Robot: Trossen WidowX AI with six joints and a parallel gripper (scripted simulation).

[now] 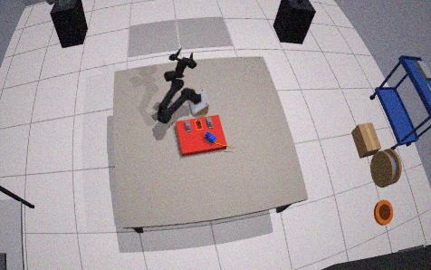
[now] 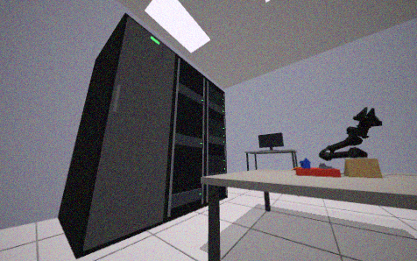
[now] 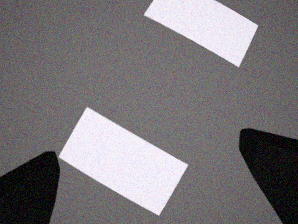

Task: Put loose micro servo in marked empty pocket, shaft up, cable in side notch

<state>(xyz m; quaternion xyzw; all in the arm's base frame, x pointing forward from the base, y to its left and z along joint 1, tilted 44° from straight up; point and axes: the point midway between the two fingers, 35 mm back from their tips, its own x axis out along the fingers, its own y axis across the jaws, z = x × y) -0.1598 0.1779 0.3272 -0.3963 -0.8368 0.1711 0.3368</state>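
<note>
My gripper tip is 460 mm above the red deck, 420 mm short of it and 90 mm to the right of it.
</note>
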